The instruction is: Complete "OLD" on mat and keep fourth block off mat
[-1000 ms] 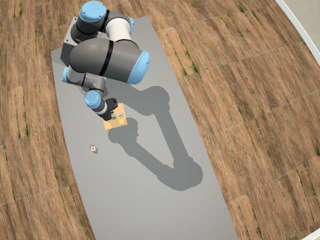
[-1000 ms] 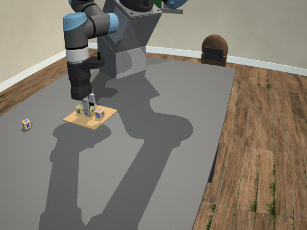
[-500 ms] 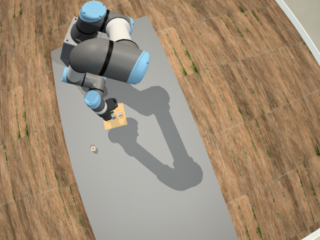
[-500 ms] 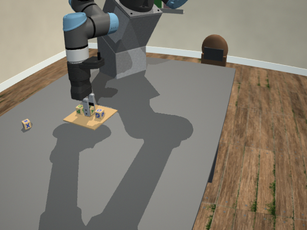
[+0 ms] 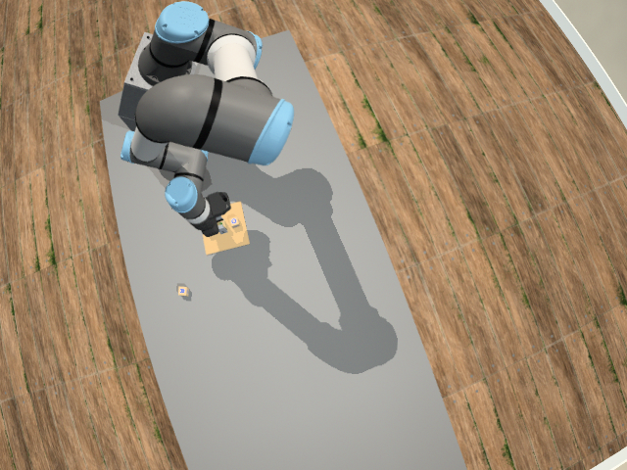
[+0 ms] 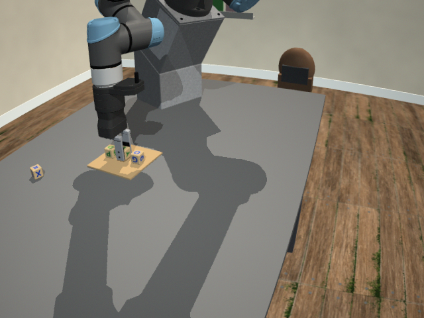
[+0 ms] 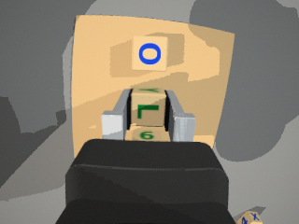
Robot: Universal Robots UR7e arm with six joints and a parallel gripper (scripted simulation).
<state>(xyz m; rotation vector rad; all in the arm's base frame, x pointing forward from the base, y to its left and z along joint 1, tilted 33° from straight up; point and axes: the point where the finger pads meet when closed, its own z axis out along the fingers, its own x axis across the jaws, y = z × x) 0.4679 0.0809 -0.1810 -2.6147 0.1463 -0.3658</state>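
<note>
Right now the tan mat is 3 cm below my hand. Also, from my hand: O block (4 cm to the left, 1 cm below).
</note>
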